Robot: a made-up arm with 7 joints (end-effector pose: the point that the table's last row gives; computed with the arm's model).
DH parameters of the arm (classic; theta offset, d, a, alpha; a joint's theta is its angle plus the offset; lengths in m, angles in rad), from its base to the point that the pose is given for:
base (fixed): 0 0 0 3.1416
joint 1: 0 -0.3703 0 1.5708
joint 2: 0 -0.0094 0 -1.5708
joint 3: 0 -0.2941 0 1.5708
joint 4: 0 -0.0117 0 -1.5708
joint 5: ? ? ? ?
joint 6: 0 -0.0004 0 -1.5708
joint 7: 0 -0.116 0 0
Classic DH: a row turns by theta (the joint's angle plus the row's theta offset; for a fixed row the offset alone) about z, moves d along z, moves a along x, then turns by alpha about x.
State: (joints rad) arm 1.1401 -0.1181 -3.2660 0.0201 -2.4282 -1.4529 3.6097
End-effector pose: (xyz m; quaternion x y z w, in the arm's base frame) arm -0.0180 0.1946 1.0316 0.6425 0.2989 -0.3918 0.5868
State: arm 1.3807 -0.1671 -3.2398 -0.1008 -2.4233 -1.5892 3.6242
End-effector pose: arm 0.0397 0.1798 1.0227 0.6460 0.2087 -0.4977 0.5399
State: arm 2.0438 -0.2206 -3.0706 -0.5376 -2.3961 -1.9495 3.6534
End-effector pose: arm 0.0747 -0.0028 0.9965 0.6601 0.0095 -0.7123 0.2382
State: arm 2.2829 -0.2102 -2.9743 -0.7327 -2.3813 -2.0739 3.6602
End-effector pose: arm 0.0054 -0.0623 0.9715 0.6771 -0.0512 -0.7291 0.0851
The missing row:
joint 5: 0 -0.3725 0 1.5708
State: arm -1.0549 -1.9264 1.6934 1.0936 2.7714 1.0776 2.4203
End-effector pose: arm 0.0423 -0.6082 0.0866 -0.4257 -0.0567 -0.5416 0.7227
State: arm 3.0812 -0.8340 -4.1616 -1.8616 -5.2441 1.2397 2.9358
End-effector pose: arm 0.1108 -0.3887 0.6157 0.2193 -0.6362 -0.6948 0.2539
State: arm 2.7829 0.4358 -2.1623 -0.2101 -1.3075 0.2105 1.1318
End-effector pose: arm -0.3745 -0.0394 1.0508 0.9451 -0.2511 0.2091 0.0003
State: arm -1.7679 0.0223 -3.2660 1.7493 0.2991 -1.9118 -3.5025
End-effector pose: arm 0.1365 -0.3135 0.7156 -0.3898 -0.9047 0.1667 0.0420
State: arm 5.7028 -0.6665 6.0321 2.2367 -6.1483 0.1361 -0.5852
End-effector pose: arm 0.2120 0.2223 0.5811 0.5690 0.3224 -0.7378 0.1669
